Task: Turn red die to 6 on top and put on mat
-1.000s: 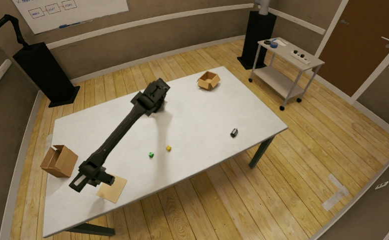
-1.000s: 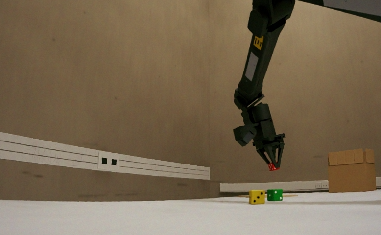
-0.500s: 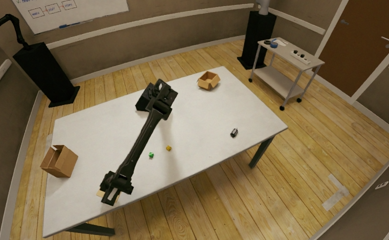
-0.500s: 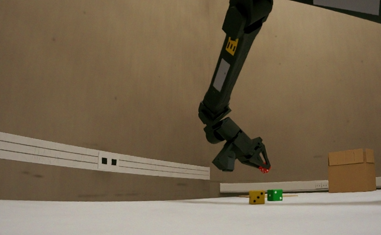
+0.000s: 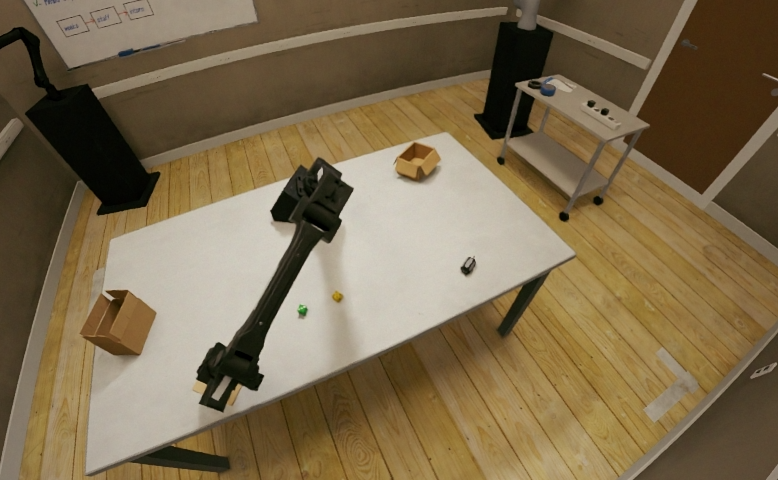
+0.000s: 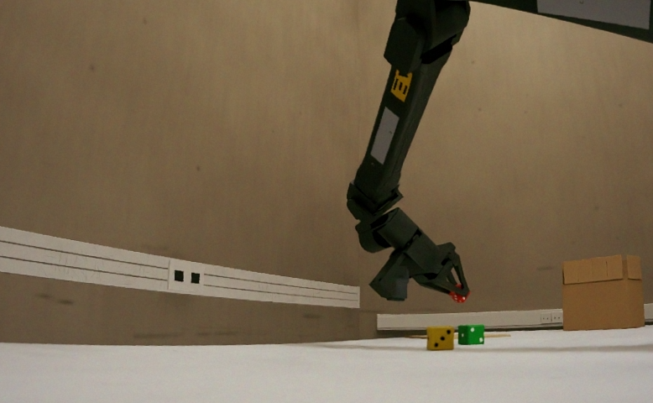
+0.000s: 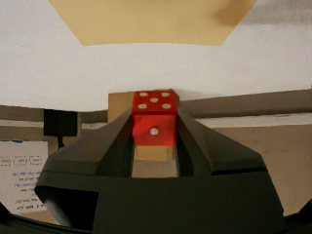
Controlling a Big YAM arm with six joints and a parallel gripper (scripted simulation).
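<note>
Now: the tan mat 10 mm to the left of my hand and 80 mm below it. From my hand the other things lie so: red die right at my hand; green die 160 mm behind, 260 mm to the left, 70 mm below; cardboard box 180 mm behind, 320 mm to the right, 20 mm below.
</note>
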